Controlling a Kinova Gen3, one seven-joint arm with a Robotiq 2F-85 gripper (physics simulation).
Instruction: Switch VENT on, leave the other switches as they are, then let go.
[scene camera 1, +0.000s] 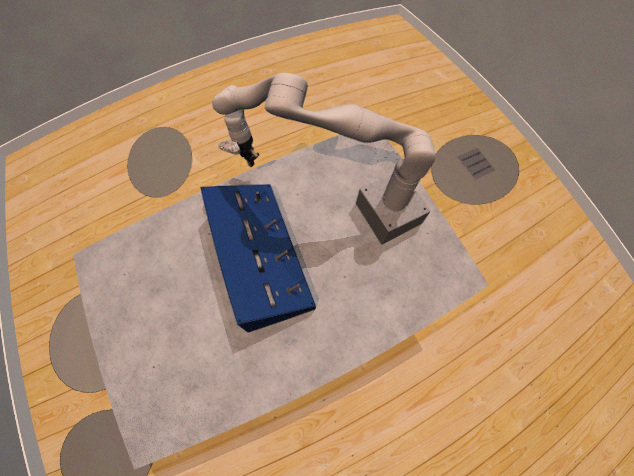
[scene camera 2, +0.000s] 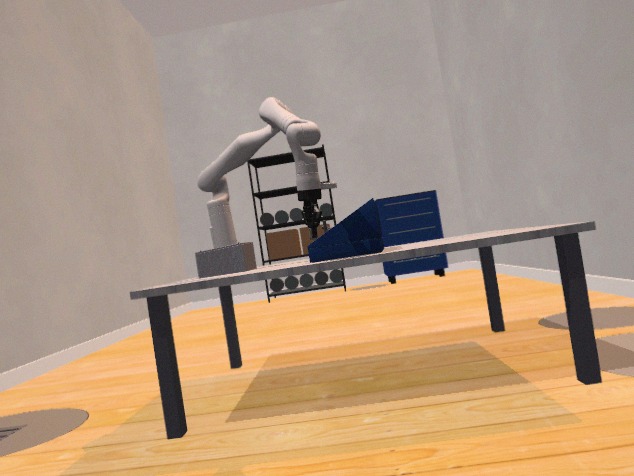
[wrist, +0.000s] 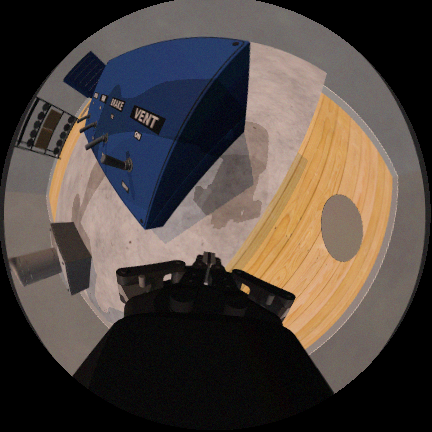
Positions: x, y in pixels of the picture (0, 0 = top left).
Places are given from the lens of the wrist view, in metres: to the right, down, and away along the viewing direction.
gripper (wrist: 207, 258): -0.01, 0.06, 0.16
blue sloped switch panel (wrist: 169, 109): -0.05, -0.11, 0.10
